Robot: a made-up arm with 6 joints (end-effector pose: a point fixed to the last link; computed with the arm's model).
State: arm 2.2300 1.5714 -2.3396 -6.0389 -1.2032 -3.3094
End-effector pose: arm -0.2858 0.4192 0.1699 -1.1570 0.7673 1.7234
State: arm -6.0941 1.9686 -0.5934 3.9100 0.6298 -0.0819
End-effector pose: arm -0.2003 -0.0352 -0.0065 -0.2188 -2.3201 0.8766
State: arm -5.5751 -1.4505 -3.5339 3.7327 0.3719 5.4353
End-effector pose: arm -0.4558 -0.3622 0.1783 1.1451 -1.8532 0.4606
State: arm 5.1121 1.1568 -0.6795 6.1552 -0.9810 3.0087
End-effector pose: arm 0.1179 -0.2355 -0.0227 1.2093 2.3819 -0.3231
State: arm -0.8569 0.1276 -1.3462 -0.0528 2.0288 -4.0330
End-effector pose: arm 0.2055 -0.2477 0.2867 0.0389 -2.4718 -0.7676
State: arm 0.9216 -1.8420 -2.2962 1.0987 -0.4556 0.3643
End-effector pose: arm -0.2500 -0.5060 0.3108 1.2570 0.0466 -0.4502
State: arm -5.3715 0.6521 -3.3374 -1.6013 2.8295 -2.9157
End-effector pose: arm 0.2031 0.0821 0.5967 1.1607 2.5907 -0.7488
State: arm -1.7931 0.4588 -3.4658 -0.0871 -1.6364 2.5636
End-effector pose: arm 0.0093 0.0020 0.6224 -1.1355 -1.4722 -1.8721
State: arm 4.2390 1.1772 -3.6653 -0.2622 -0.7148 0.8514
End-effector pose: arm -0.0806 -0.2318 0.6413 0.1785 0.0919 1.7400
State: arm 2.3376 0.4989 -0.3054 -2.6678 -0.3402 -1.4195
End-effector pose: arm -0.0599 -0.0117 0.0881 2.6433 0.1671 0.2690
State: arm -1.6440 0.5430 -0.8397 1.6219 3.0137 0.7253
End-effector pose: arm 0.0754 -0.2650 0.2603 -0.2266 0.2270 0.5770
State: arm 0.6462 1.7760 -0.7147 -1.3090 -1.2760 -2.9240
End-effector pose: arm -0.0308 0.1272 -0.0242 1.1461 -2.0603 -1.5575
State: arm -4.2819 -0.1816 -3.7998 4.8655 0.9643 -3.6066
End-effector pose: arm 0.1739 -0.2850 0.6890 0.2649 1.0574 0.5019
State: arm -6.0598 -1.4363 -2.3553 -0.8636 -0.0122 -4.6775
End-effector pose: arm -0.5247 -0.0543 0.5443 0.7735 -0.2165 -2.0855
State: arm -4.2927 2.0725 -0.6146 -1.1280 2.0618 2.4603
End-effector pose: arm 0.1584 -0.0639 0.0728 -0.0840 1.2562 1.4874
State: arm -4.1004 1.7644 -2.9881 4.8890 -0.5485 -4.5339
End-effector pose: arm -0.4035 0.3612 0.1380 -0.7862 -1.5936 0.0742
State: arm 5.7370 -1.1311 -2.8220 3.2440 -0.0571 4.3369
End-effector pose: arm -0.3594 0.2290 0.6488 0.5739 -0.7683 -2.2519
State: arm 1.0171 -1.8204 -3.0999 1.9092 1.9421 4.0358
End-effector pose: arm -0.3635 -0.3591 0.0694 -1.8763 -0.0023 0.8045
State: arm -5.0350 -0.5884 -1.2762 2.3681 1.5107 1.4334
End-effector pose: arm 0.0034 0.2303 0.6779 -1.0209 -0.1968 2.3675
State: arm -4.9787 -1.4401 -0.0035 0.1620 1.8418 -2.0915
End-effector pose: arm 0.0084 0.1062 0.2147 0.3726 -2.7820 0.4342
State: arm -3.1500 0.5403 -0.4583 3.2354 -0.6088 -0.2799
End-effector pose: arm -0.0531 -0.0115 0.1073 2.8363 0.2491 1.0074
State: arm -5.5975 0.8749 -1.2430 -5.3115 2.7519 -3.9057
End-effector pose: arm 0.1396 0.2377 0.1620 0.4567 -0.5319 -1.0688
